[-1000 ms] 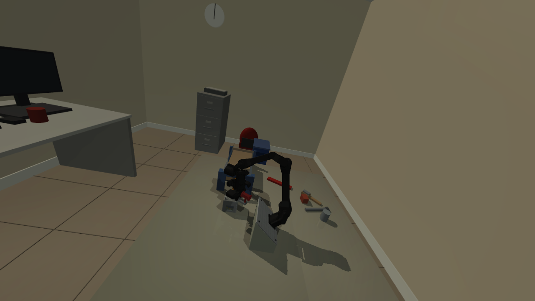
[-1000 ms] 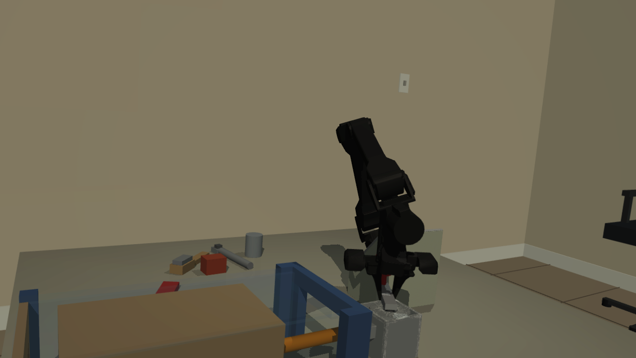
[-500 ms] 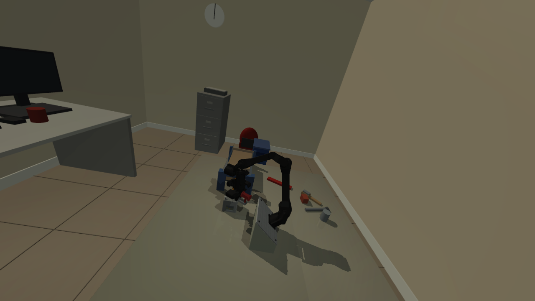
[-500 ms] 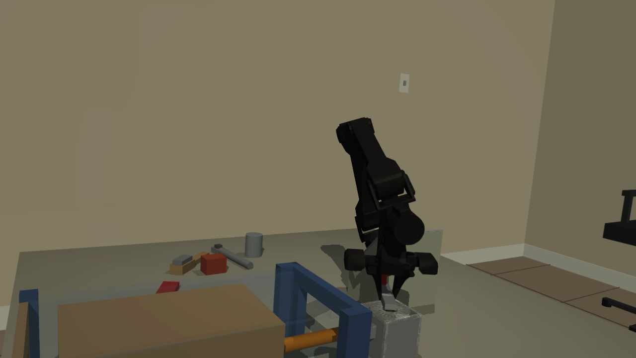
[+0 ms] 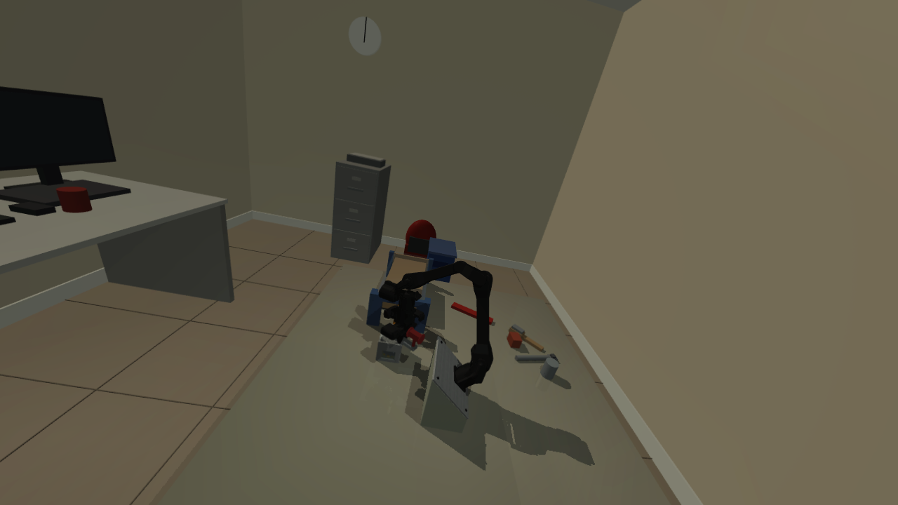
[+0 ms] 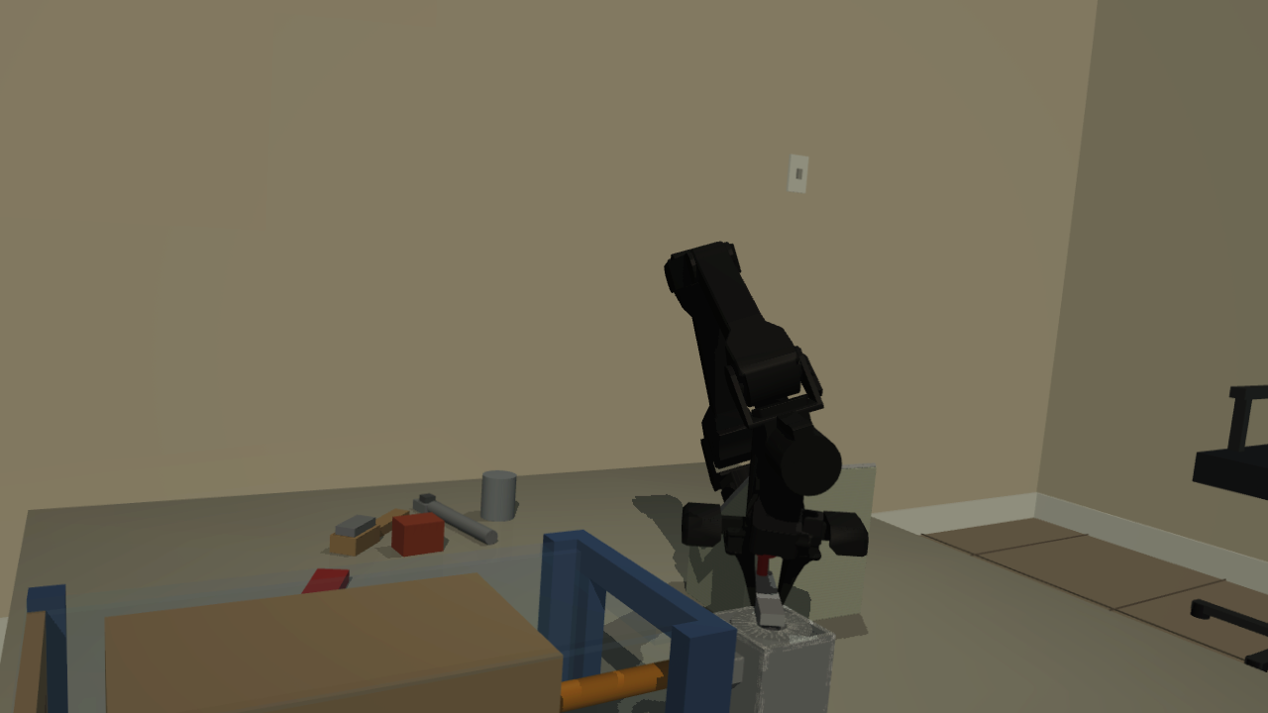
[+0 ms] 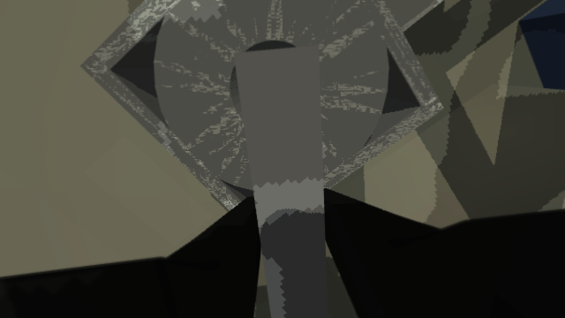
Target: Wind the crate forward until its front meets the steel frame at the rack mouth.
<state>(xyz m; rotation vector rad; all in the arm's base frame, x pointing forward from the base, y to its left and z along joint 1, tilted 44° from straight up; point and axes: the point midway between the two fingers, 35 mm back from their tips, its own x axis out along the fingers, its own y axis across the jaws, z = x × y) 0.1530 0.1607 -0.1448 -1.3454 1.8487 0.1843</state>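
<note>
Now: the red knob 30 mm behind my gripper tip, 50 mm to the right of it and 50 mm above it. The rest, counted from my gripper tip: clear-panelled cubby (430 mm ahead, 50 mm to the left, 30 mm above); then grey winch (10 mm ahead, 30 mm to the left, 60 mm below); then winch handle (10 mm behind, 10 mm to the right, 20 mm above).
</note>
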